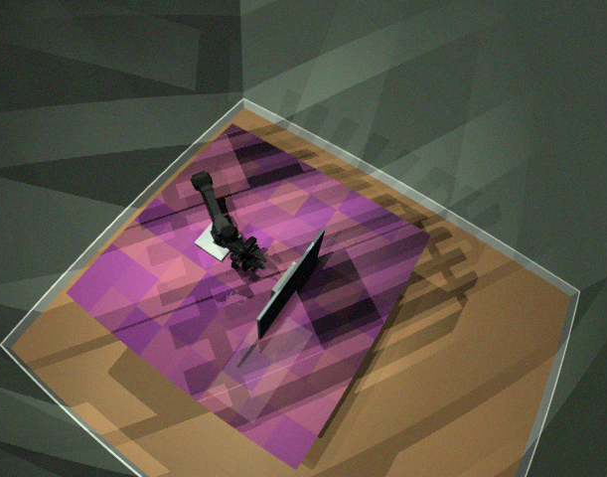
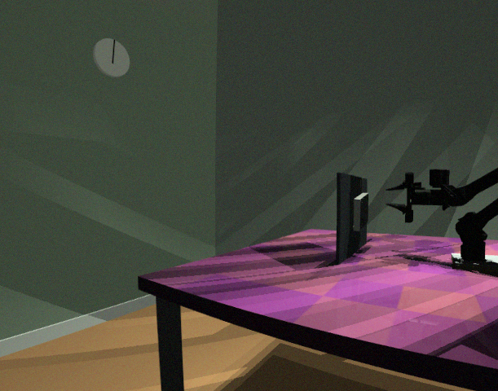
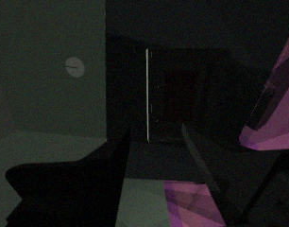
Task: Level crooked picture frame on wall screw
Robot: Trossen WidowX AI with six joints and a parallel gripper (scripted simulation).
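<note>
The picture frame is 10 cm ahead of my gripper tip, 2 cm to the right of it and 6 cm below it. Round my gripper tip: wall panel: 12 cm ahead, 1 cm to the right, 7 cm below.
</note>
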